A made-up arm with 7 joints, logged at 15 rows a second.
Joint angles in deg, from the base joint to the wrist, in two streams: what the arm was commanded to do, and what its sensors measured. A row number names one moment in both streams.
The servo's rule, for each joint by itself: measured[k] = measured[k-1] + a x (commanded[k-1-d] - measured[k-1]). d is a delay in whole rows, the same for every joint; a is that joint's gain. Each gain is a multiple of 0.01, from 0.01 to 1. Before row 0 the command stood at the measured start. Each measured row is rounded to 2 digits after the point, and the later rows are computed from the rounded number. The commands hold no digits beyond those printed.
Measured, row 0:
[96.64, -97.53, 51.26, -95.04, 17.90, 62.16, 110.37]
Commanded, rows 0 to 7:
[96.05, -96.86, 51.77, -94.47, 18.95, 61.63, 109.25]
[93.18, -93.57, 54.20, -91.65, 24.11, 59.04, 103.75]
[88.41, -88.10, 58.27, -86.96, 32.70, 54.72, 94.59]
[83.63, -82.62, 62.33, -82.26, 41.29, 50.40, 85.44]
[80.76, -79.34, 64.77, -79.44, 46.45, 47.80, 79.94]
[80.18, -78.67, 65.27, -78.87, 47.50, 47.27, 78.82]
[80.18, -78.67, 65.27, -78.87, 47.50, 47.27, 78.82]
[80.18, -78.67, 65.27, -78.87, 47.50, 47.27, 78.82]
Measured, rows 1 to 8:
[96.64, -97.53, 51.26, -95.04, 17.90, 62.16, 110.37]
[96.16, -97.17, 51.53, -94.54, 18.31, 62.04, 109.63]
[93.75, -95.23, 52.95, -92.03, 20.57, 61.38, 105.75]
[89.42, -91.38, 55.77, -87.62, 25.30, 59.91, 98.38]
[84.73, -86.65, 59.25, -82.96, 31.54, 57.82, 89.84]
[81.51, -82.70, 62.18, -79.90, 37.35, 55.62, 83.31]
[80.43, -80.52, 63.82, -79.00, 41.31, 53.78, 80.35]
[80.23, -79.52, 64.59, -78.89, 43.72, 52.35, 79.34]
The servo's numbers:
d 1
a 0.81 0.54 0.53 0.87 0.39 0.22 0.66

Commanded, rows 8 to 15:
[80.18, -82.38, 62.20, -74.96, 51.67, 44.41, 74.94]
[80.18, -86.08, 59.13, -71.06, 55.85, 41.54, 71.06]
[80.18, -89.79, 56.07, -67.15, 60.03, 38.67, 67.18]
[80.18, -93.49, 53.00, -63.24, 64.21, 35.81, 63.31]
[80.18, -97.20, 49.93, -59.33, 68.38, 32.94, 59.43]
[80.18, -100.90, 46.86, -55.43, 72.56, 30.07, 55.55]
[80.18, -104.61, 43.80, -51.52, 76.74, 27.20, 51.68]
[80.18, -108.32, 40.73, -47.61, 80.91, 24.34, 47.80]
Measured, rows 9 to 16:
[80.19, -79.06, 64.95, -78.87, 45.19, 51.23, 79.00]
[80.18, -80.85, 63.49, -75.47, 47.72, 49.73, 76.32]
[80.18, -83.67, 61.18, -71.63, 50.89, 47.93, 72.85]
[80.18, -86.97, 58.47, -67.73, 54.45, 45.89, 69.11]
[80.18, -90.49, 55.57, -63.82, 58.26, 43.67, 65.28]
[80.18, -94.11, 52.58, -59.91, 62.21, 41.31, 61.42]
[80.18, -97.78, 49.55, -56.01, 66.25, 38.84, 57.55]
[80.18, -101.47, 46.50, -52.10, 70.34, 36.28, 53.68]

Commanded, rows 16 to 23:
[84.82, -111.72, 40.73, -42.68, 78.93, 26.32, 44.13]
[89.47, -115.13, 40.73, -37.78, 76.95, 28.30, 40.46]
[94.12, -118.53, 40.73, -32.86, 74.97, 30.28, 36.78]
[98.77, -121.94, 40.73, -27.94, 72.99, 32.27, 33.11]
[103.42, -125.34, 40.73, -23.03, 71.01, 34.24, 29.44]
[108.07, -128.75, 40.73, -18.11, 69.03, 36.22, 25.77]
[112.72, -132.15, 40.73, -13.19, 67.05, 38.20, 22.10]
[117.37, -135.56, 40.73, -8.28, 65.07, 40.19, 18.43]
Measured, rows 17 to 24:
[80.18, -105.17, 43.44, -48.19, 74.46, 33.65, 49.80]
[83.94, -108.71, 42.00, -43.40, 76.20, 32.04, 46.06]
[88.42, -112.18, 41.33, -38.51, 76.49, 31.22, 42.36]
[93.04, -115.61, 41.01, -33.59, 75.90, 31.01, 38.68]
[97.68, -119.03, 40.86, -28.67, 74.77, 31.29, 35.00]
[102.33, -122.44, 40.79, -23.76, 73.30, 31.94, 31.33]
[106.98, -125.85, 40.76, -18.84, 71.63, 32.88, 27.66]
[111.63, -129.25, 40.74, -13.92, 69.84, 34.05, 23.99]

